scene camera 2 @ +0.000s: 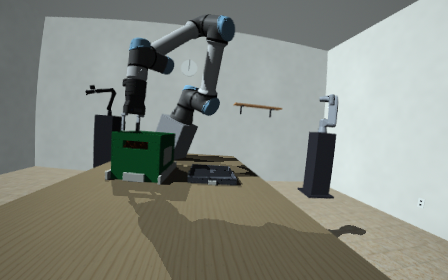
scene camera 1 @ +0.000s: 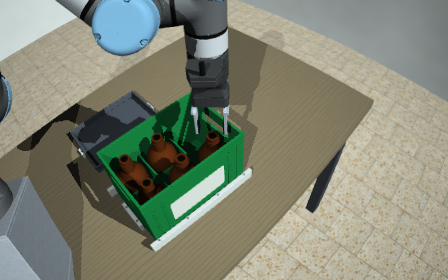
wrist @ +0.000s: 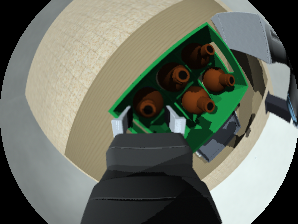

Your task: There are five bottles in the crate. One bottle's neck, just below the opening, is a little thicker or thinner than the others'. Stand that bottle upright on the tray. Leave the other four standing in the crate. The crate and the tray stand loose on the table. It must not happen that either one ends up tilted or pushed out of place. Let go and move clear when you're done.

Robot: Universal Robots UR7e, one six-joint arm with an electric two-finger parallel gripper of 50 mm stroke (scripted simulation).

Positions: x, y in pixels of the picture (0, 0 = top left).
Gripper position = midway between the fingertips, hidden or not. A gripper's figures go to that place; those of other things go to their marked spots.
Scene:
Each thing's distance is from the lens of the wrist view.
my gripper (wrist: 148, 112): 16 cm
dark grey tray (wrist: 210, 149): 52 cm
bottle (wrist: 144, 100): 20 cm
crate (wrist: 203, 126): 26 cm
The marked spots on the bottle and the crate are 15 cm apart.

